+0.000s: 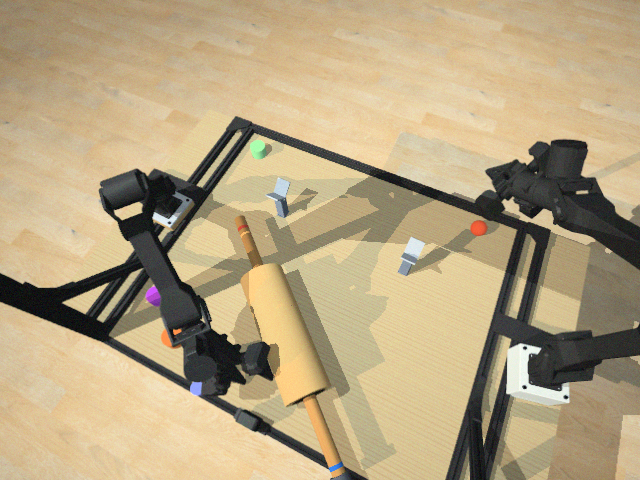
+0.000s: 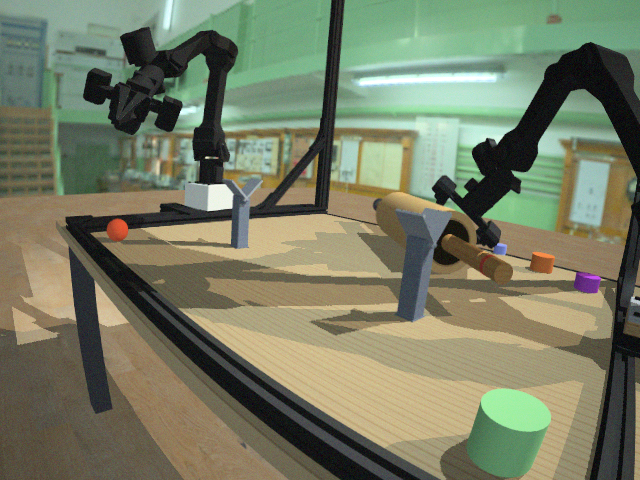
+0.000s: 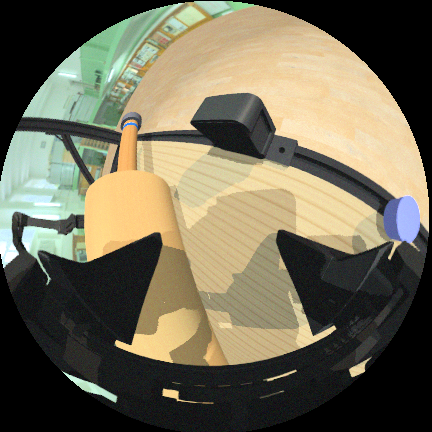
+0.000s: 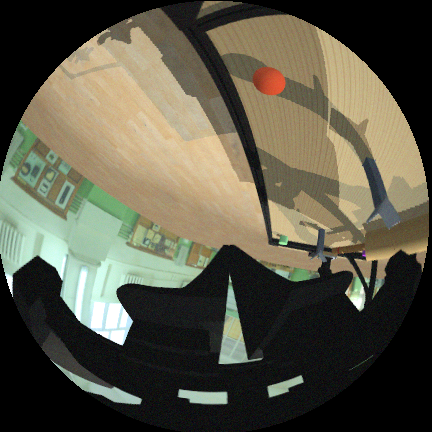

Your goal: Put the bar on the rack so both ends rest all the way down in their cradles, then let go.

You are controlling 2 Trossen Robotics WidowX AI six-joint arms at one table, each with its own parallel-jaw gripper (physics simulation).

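Pixels of known places: left gripper, fingertip midpoint: (image 1: 258,380) (image 3: 219,237); right gripper, fingertip midpoint: (image 1: 486,171) (image 2: 116,122) (image 4: 227,249); left arm's base, origin of the base link: (image 1: 167,205) (image 4: 326,257); right arm's base, origin of the base link: (image 1: 544,372) (image 2: 210,183).
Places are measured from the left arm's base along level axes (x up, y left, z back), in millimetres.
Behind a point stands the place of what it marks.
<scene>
The bar is a wooden rolling pin (image 1: 285,329) @(x 63, y -151, z -480 mm) (image 2: 390,214) @(x 23, y -129, z -526 mm) (image 3: 125,205) @(x 29, y -261, z -528 mm) (image 4: 397,241) @(x 29, y -101, z -487 mm) with a thick tan barrel and thin handles, one with a red band and one with a blue band. It lies on the table, apart from the rack. The rack is two grey Y-topped posts, one at the back left (image 1: 281,196) @(x 55, y 145, z -292 mm) (image 2: 241,216) @(x 13, y 152, z -641 mm) and one at the right (image 1: 410,257) @(x 59, y 136, z -655 mm) (image 2: 419,267) @(x 18, y 161, z -272 mm); both cradles are empty. My left gripper (image 1: 233,373) (image 2: 468,210) (image 3: 219,237) @(x -17, y -268, z -469 mm) is open and low beside the barrel, with one finger close to its side. My right gripper (image 1: 490,188) (image 2: 128,107) (image 4: 227,249) @(x 171, y 362, z -727 mm) is shut and empty, high over the far right corner.
A red ball (image 1: 478,228) @(x -8, y 331, z -782 mm) (image 2: 117,230) @(x -21, y 348, z -764 mm) (image 4: 268,80) @(x -4, y 342, z -788 mm), a green cylinder (image 1: 258,149) @(x -9, y 291, z -115 mm) (image 2: 508,430) @(x -11, y 323, z -100 mm), a purple piece (image 1: 152,295) @(x -20, y -222, z -121 mm), an orange piece (image 1: 166,338) @(x -14, y -291, z -224 mm) (image 2: 542,262) @(x -25, y -257, z -225 mm) and a lilac disc (image 1: 195,389) @(x -25, y -351, z -350 mm) (image 3: 400,219) lie near the edges. A black frame (image 1: 366,167) @(x -28, y 392, z -428 mm) with a clamp (image 1: 250,420) @(x 10, y -343, z -501 mm) (image 3: 238,123) @(x 7, y -336, z -474 mm) borders the table.
</scene>
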